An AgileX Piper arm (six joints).
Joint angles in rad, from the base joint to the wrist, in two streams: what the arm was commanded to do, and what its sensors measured. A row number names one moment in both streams.
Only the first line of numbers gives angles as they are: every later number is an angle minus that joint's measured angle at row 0.
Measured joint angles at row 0:
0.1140, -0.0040, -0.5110, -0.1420, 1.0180, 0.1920
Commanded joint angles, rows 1 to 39:
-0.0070, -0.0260, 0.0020, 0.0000, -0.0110, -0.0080
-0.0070, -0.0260, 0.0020, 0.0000, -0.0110, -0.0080
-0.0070, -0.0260, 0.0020, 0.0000, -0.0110, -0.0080
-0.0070, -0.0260, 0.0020, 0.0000, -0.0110, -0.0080
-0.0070, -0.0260, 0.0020, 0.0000, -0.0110, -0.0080
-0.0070, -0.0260, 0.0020, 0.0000, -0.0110, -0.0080
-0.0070, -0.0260, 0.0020, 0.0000, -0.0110, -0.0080
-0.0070, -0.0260, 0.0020, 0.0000, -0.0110, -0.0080
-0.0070, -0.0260, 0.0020, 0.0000, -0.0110, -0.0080
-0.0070, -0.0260, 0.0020, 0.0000, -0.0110, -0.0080
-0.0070, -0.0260, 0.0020, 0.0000, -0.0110, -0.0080
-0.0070, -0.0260, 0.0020, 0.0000, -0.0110, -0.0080
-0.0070, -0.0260, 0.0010, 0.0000, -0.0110, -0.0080
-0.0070, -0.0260, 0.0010, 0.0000, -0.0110, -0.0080
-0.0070, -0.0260, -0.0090, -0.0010, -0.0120, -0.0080
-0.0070, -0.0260, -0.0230, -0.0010, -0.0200, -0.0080
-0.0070, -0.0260, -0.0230, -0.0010, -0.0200, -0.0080
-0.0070, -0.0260, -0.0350, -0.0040, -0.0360, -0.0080
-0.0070, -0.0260, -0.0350, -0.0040, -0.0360, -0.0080
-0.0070, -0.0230, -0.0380, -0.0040, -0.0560, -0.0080
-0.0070, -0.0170, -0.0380, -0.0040, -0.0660, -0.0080
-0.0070, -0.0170, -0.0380, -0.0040, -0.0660, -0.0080
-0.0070, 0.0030, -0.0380, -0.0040, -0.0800, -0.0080
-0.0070, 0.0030, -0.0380, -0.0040, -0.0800, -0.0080
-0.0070, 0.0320, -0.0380, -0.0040, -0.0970, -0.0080
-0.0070, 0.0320, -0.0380, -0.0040, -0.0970, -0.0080
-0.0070, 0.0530, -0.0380, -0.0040, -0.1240, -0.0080
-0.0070, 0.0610, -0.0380, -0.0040, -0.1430, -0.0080
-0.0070, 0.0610, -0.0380, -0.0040, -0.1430, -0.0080
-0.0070, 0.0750, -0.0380, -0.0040, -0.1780, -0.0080
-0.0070, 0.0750, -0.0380, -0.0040, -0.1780, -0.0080
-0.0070, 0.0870, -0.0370, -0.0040, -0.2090, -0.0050
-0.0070, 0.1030, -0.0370, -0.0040, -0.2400, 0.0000
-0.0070, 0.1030, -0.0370, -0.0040, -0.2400, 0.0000
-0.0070, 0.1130, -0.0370, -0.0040, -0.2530, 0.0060
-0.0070, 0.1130, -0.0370, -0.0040, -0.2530, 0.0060
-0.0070, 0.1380, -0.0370, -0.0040, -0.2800, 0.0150
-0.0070, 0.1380, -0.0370, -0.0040, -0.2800, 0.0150
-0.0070, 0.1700, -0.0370, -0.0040, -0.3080, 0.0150
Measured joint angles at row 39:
0.0000, 0.1360, -0.0330, -0.0010, -0.2570, 0.0080
